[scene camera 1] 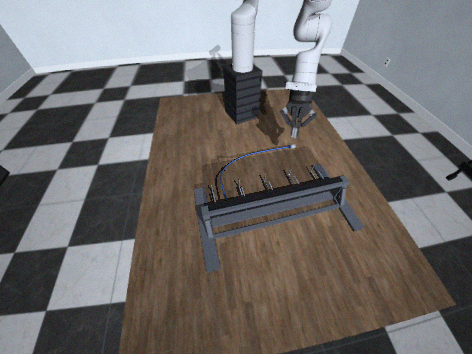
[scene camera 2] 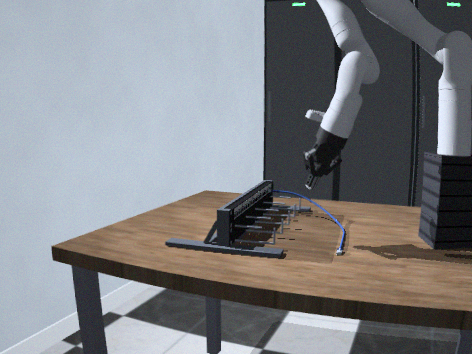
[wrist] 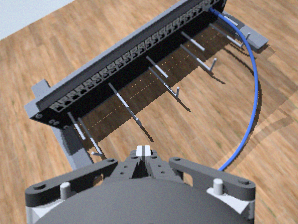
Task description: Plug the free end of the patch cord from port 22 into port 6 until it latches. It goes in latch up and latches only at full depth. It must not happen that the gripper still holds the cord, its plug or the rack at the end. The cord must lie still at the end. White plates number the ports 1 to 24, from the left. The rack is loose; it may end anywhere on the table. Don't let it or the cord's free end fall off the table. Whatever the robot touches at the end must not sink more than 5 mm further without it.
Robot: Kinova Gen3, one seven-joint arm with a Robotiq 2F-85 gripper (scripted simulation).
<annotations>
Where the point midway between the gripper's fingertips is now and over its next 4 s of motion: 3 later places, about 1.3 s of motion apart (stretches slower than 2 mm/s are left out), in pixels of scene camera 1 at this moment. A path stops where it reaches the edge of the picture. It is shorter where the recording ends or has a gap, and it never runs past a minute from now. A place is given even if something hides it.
The gripper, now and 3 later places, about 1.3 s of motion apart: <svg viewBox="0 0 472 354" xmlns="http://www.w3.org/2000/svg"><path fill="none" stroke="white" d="M293 137L319 149L317 166L314 126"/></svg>
</annotations>
